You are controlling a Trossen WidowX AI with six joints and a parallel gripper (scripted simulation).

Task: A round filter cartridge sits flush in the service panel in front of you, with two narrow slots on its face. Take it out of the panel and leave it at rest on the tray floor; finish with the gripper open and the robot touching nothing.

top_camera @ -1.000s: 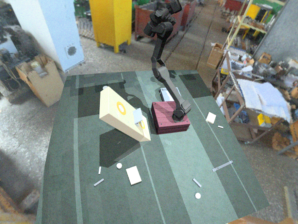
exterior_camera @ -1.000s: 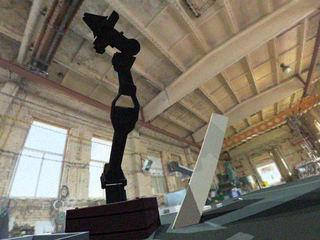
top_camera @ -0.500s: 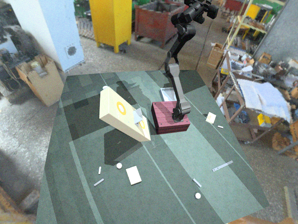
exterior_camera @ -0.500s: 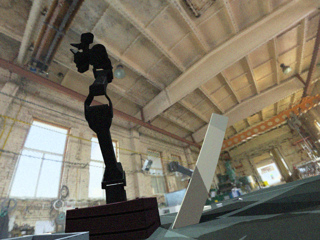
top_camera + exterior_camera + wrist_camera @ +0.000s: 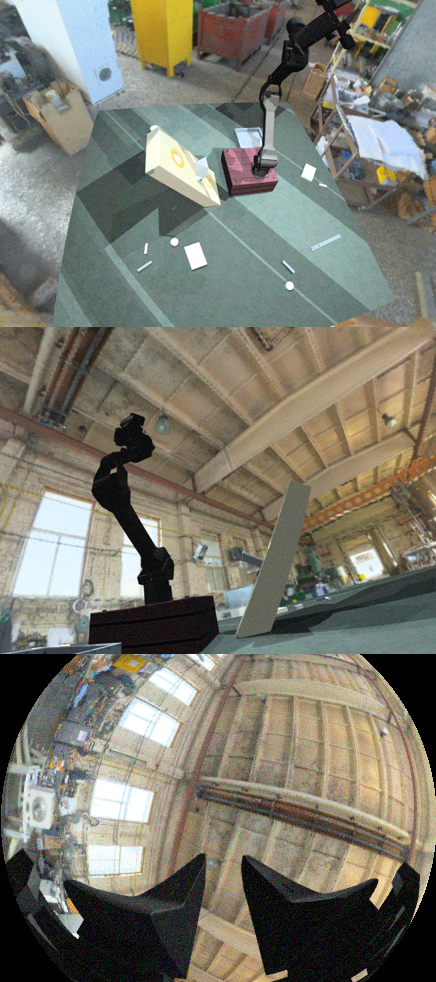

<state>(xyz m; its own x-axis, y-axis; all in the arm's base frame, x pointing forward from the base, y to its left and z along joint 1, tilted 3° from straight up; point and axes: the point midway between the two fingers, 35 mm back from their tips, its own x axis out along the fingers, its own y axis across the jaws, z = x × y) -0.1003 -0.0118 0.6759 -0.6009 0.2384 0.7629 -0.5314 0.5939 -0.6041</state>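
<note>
Now: the white round filter cartridge 510 mm ahead of my gripper tip, 30 mm to the left of it and 560 mm below it. The rest, counted from my gripper tip: grey bracket 410 mm ahead, 30 mm to the left, 650 mm below; grey tray 80 mm ahead, 240 mm to the right, 780 mm below; cream service panel 460 mm ahead, 30 mm to the left, 630 mm below.
</note>
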